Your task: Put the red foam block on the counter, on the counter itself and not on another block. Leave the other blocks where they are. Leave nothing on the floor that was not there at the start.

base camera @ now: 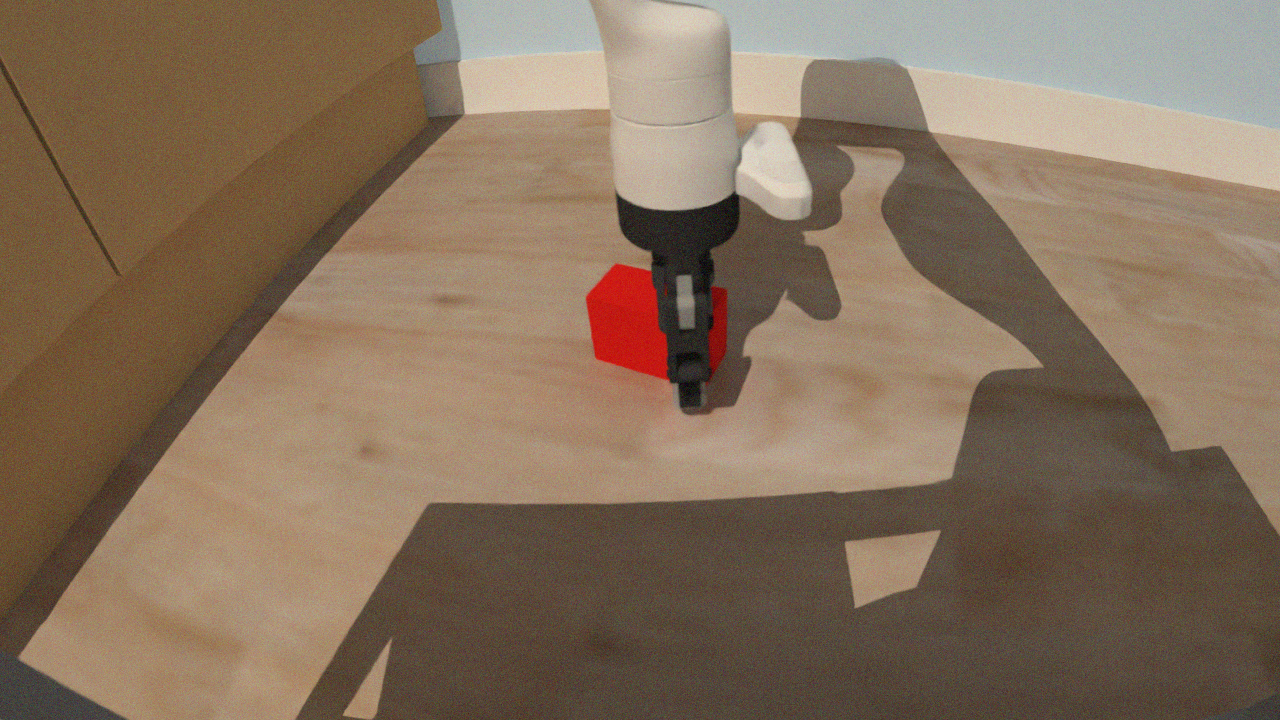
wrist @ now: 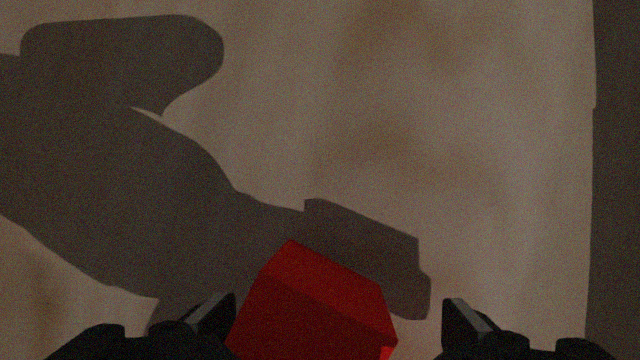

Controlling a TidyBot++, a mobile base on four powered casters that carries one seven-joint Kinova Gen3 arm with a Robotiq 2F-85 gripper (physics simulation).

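Observation:
The red foam block [base camera: 626,326] [wrist: 310,310] is on the wooden floor, partly hidden behind the gripper in the base view and cut off by the lower edge in the wrist view. My gripper [base camera: 689,394] [wrist: 337,319] is open and points down at the block, with its fingertips low near the floor. In the wrist view the block shows between the two fingers, turned at an angle to them and closer to the left finger, with a gap on the right. The counter's top and the other blocks do not show.
A wooden cabinet front [base camera: 205,116] stands along the left side in the base view. A pale baseboard [base camera: 537,82] and blue wall [base camera: 528,26] run across the back. Shadows of the arm and base lie on the floor [base camera: 501,429].

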